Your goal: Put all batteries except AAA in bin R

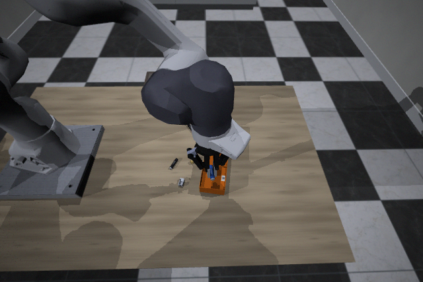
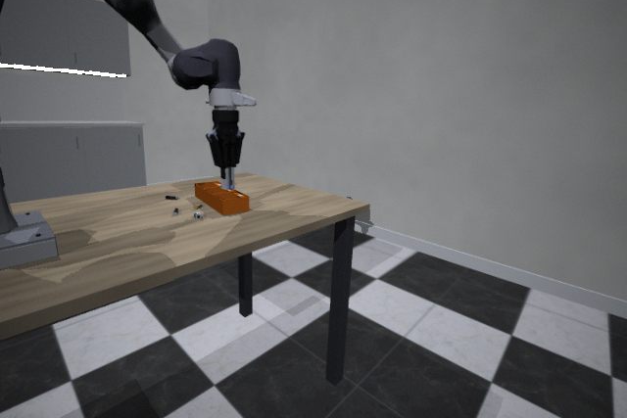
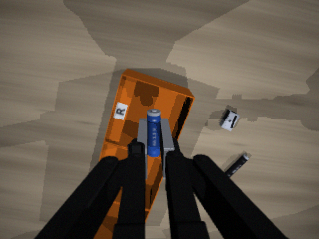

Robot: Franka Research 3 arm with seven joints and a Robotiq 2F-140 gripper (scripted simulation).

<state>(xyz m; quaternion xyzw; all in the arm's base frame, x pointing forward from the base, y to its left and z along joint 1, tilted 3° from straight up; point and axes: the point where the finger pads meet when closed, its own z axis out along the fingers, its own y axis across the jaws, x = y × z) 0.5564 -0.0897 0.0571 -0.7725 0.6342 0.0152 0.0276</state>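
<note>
The blue battery lies 3 cm below my hand. Also, from my hand: orange three-compartment bin row 2 cm ahead, 8 cm to the left, 8 cm below; then grey block 10 cm behind, 1 cm to the right, 9 cm below; then yellow screw 7 cm behind, 7 cm to the left, 10 cm below.
</note>
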